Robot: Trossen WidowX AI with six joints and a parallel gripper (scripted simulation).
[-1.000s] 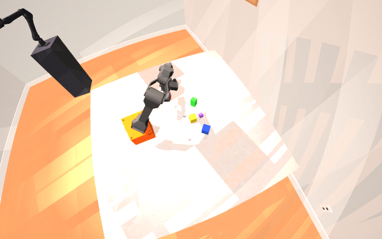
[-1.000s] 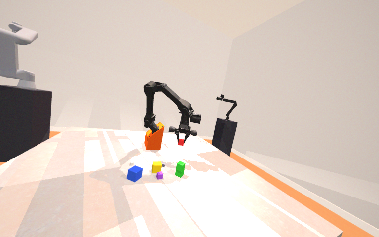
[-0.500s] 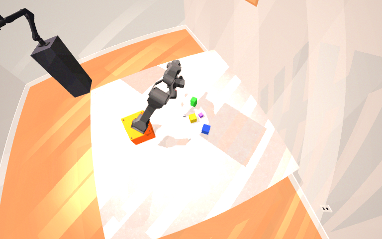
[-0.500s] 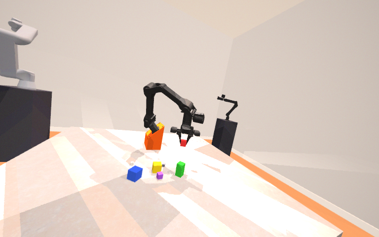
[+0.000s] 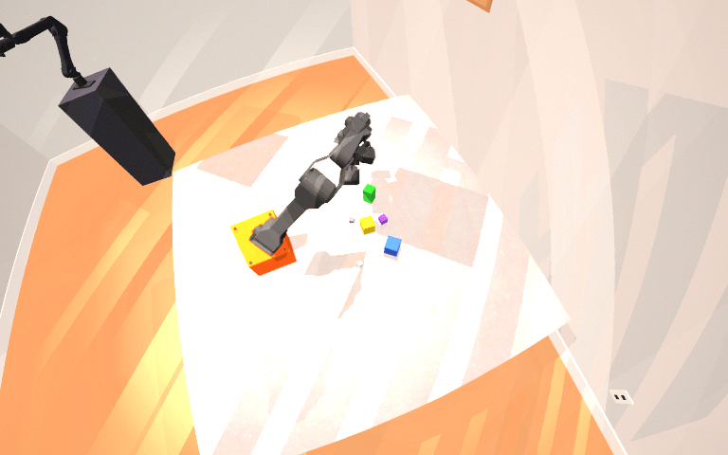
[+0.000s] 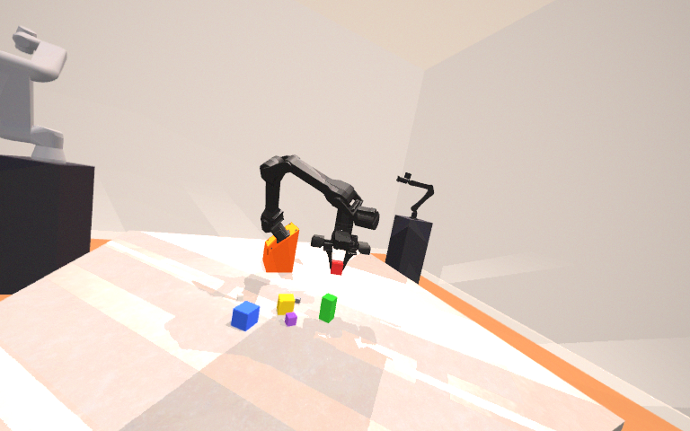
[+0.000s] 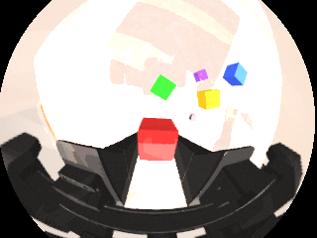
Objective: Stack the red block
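Right now the small purple cube is 13 cm to the right of my gripper tip, 12 cm below it and 7 cm ahead of it. Round my gripper tip: blue cube 25 cm to the right, 11 cm below, 7 cm ahead; then yellow cube 14 cm to the right, 11 cm below, 1 cm ahead; then red block 1 cm above.
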